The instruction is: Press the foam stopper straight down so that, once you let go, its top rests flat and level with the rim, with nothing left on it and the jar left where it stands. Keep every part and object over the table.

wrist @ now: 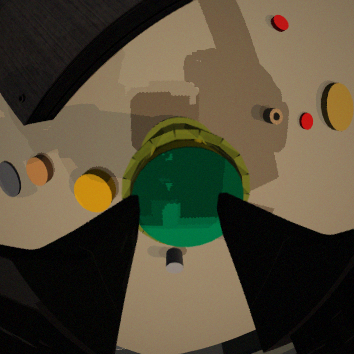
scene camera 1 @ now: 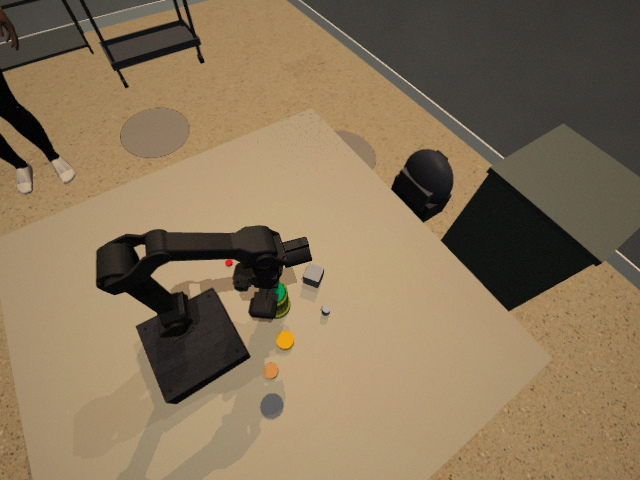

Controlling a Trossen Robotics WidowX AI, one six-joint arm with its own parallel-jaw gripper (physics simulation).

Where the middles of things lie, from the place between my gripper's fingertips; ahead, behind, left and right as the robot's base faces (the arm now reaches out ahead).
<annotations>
Now: the green foam stopper [wrist: 177, 187] 1 cm ahead of my hand and 2 cm below it. Round my hand: olive-green jar [wrist: 175, 128] 1 cm ahead, 6 cm below; then yellow disc [wrist: 94, 190] 3 cm behind, 10 cm to the right, 11 cm below.
</annotations>
